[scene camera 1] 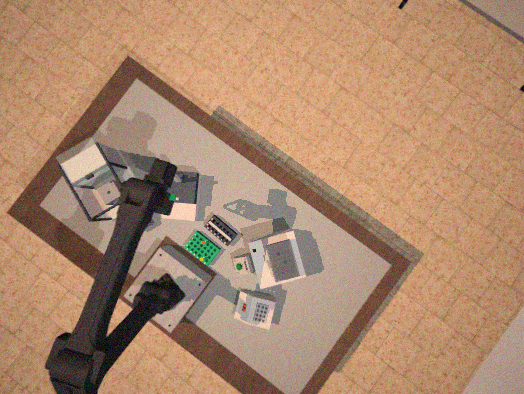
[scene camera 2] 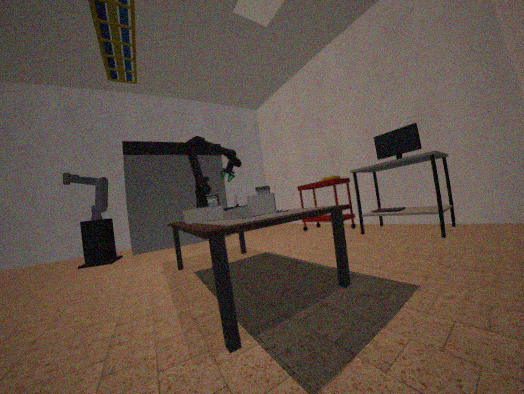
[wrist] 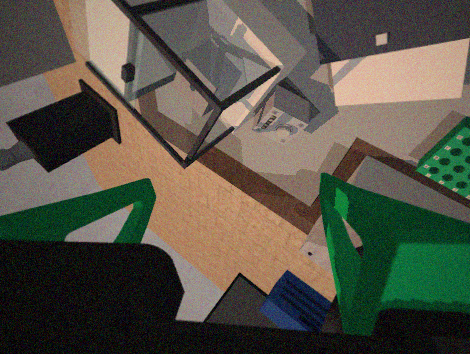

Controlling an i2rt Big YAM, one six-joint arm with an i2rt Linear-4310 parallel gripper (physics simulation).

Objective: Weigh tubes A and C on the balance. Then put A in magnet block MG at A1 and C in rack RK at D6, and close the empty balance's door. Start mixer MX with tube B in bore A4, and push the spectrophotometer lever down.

Scene:
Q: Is the gripper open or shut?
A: Open.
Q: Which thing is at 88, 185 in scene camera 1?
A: A glass-box balance.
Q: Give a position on a glass-box balance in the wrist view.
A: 190, 80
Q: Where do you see a white mixer with grey top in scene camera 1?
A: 276, 257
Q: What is the gripper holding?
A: Nothing.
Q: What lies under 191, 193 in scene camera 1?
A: A grey-and-white spectrophotometer.

